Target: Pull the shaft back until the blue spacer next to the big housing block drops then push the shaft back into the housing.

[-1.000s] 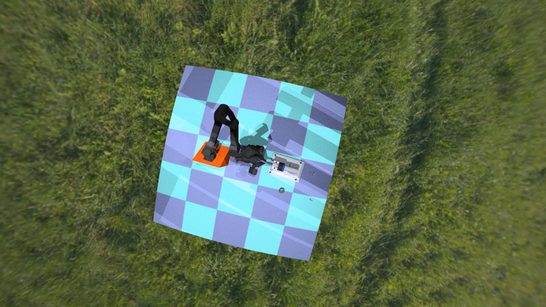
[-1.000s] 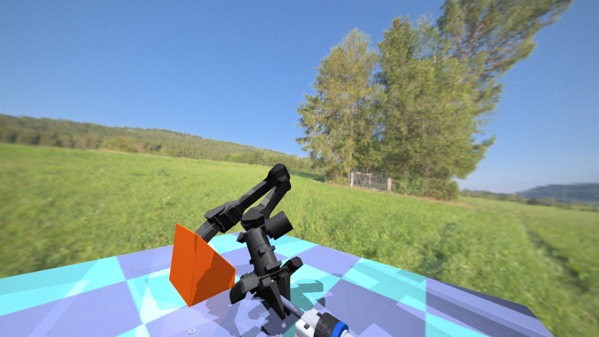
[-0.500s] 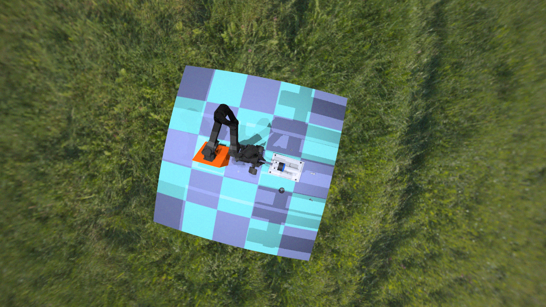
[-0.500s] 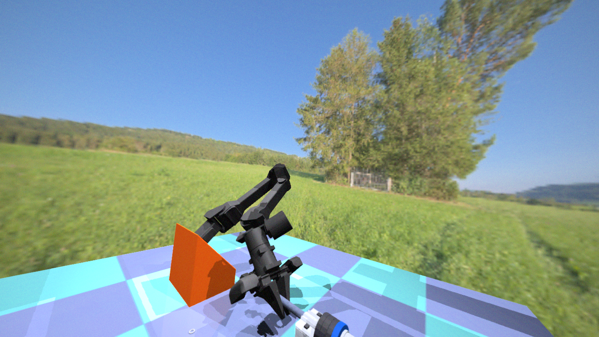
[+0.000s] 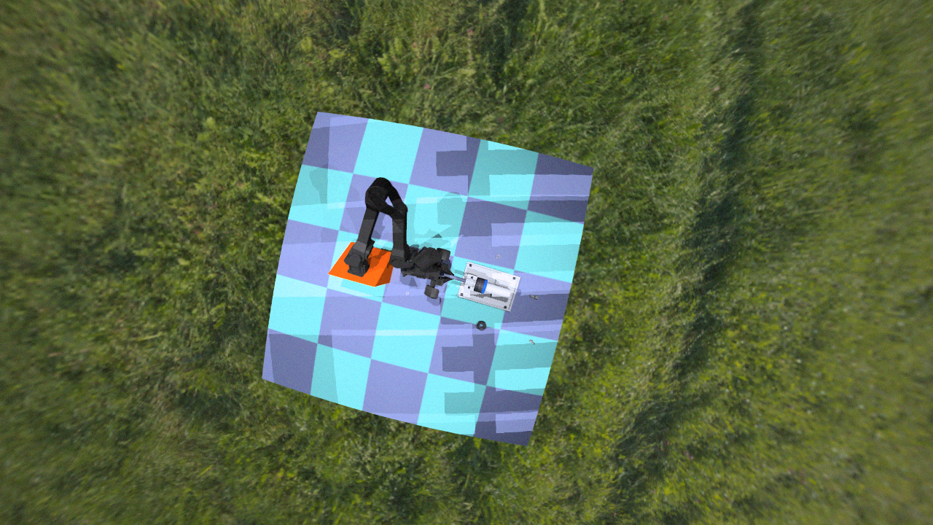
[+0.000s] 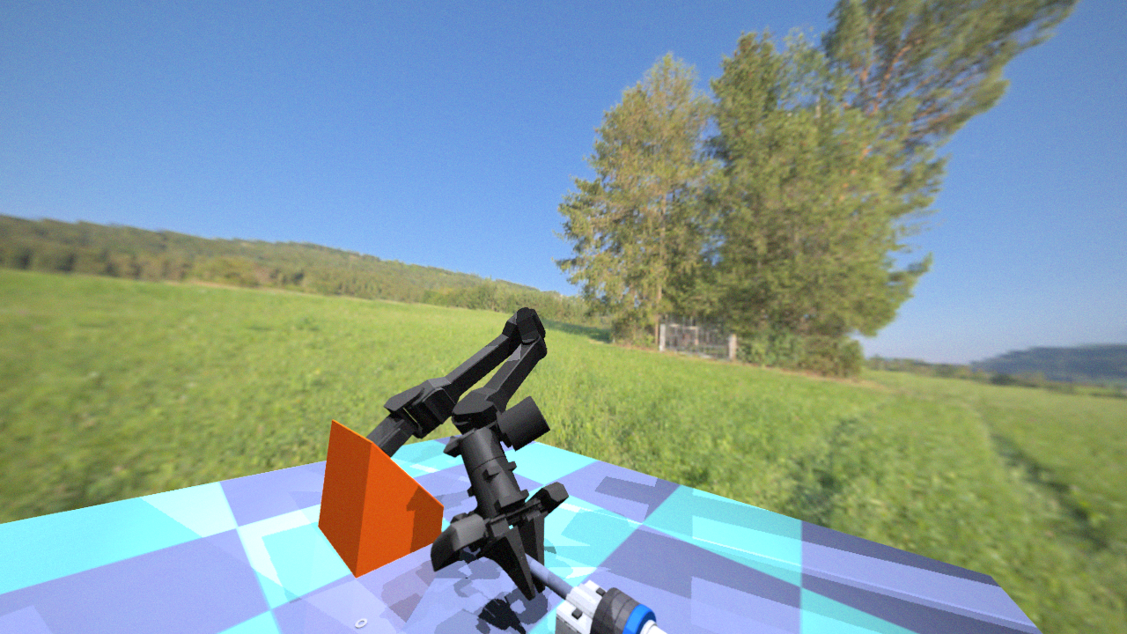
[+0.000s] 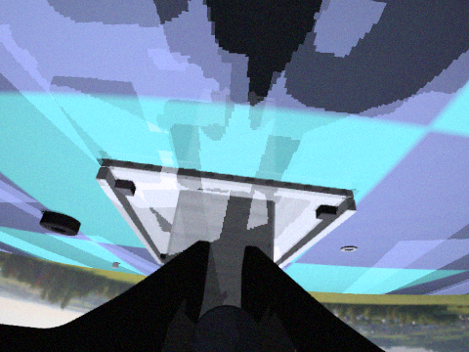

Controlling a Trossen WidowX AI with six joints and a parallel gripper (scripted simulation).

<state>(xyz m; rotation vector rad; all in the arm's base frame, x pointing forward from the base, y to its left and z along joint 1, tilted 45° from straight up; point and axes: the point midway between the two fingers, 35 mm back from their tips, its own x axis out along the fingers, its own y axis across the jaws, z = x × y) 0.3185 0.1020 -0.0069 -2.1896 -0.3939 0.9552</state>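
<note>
Right now my gripper tip is 4 cm short of the grey shaft and 2 cm below it. The rest, counted from my gripper tip: black spacer 11 cm ahead, 2 cm above; white baseplate 16 cm ahead, 1 cm below; blue spacer 13 cm ahead, 2 cm above.
</note>
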